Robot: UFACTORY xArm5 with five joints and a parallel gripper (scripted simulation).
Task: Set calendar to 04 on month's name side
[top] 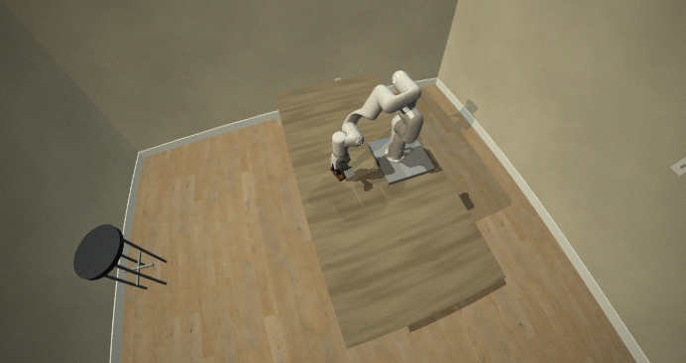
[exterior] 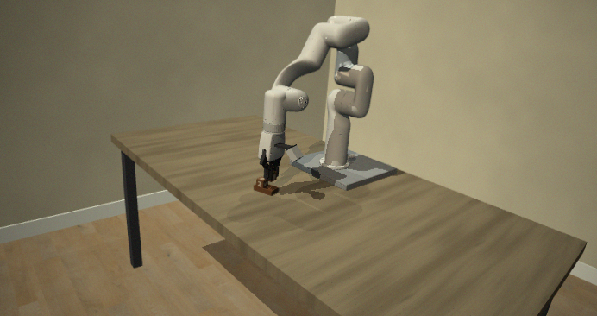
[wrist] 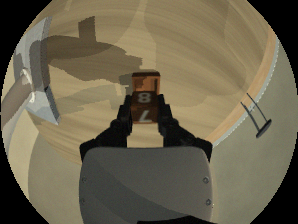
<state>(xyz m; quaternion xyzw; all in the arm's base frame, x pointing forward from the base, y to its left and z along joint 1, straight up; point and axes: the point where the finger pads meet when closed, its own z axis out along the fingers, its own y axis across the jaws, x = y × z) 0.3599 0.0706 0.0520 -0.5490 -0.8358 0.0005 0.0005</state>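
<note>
Now: hand 7 cm above the brown tray, 2 cm to the left of it and 1 cm short of it.
</note>
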